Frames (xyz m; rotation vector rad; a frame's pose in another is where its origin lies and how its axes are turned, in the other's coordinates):
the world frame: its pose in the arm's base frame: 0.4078 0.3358 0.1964 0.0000 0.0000 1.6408
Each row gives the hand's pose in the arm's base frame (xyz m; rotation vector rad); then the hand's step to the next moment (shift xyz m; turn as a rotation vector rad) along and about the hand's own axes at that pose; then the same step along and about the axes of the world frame.
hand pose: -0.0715 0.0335 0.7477 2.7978 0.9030 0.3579
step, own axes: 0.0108 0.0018 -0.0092 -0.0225 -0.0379 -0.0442
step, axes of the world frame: 0.0054 -0.0073 0.0111 0.0247 0.0494 0.0292
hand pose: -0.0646 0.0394 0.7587 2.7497 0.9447 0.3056
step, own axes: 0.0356 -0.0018 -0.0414 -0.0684 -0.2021 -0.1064
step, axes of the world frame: 0.0281 -0.0175 0.0435 0.1410 0.1883 0.0384
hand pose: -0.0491 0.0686 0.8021 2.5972 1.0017 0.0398
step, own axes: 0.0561 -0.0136 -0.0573 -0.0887 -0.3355 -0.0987
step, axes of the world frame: 0.0623 -0.0290 0.0435 0.2236 0.2829 -0.0116
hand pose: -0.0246 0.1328 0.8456 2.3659 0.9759 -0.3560
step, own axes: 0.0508 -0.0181 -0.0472 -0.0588 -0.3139 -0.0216
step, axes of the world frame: 0.0649 -0.0289 0.0094 0.1809 0.2520 -0.0789
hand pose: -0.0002 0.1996 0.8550 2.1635 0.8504 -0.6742
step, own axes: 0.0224 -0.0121 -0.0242 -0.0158 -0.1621 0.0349
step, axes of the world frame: 0.0323 -0.0129 -0.0051 0.0637 0.1322 -0.0788
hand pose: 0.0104 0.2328 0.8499 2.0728 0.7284 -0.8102
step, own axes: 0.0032 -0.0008 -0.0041 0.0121 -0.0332 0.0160
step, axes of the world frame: 0.0043 -0.0030 -0.0007 0.0087 0.0203 -0.0319
